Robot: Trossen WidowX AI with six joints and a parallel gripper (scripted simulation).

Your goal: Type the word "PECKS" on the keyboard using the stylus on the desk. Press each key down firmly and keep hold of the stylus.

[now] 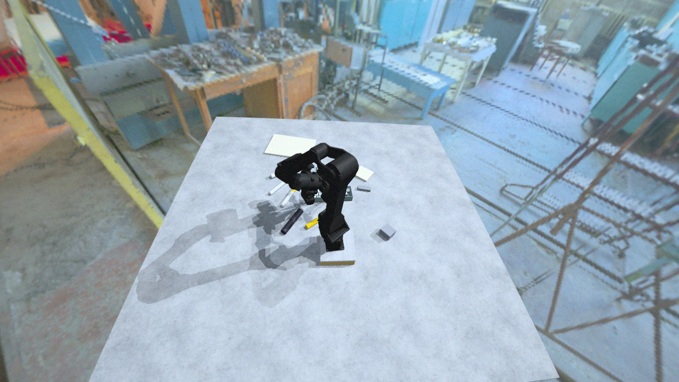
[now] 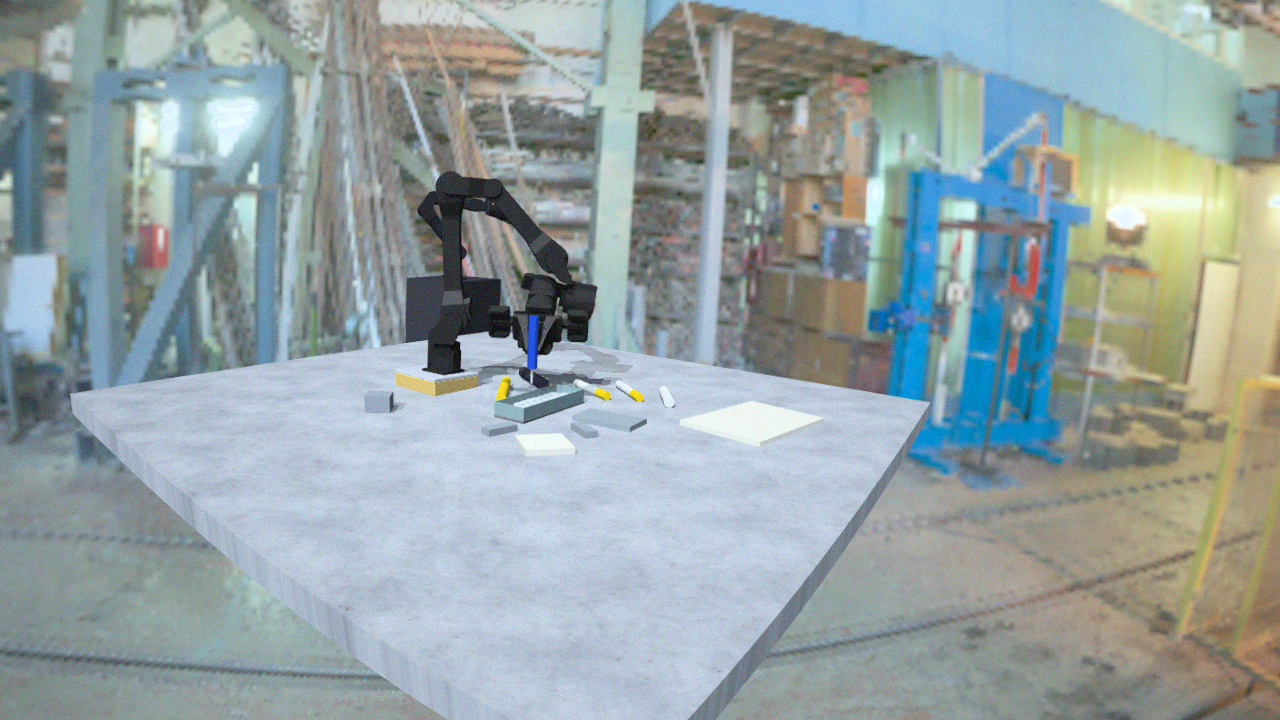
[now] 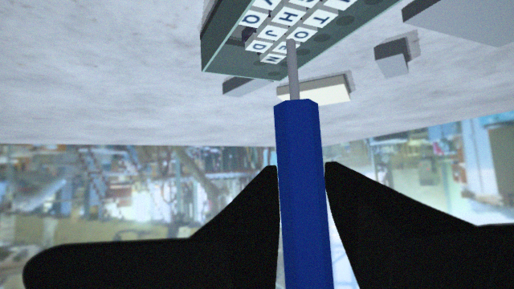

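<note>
Right now the yellow marker is 10 cm behind my gripper tip, 5 cm to the left of it and 9 cm below it. Round my gripper tip: grey slab 15 cm ahead, 2 cm to the left, 10 cm below; then grey stylus tip 5 cm below; then blue stylus 1 cm below.
</note>
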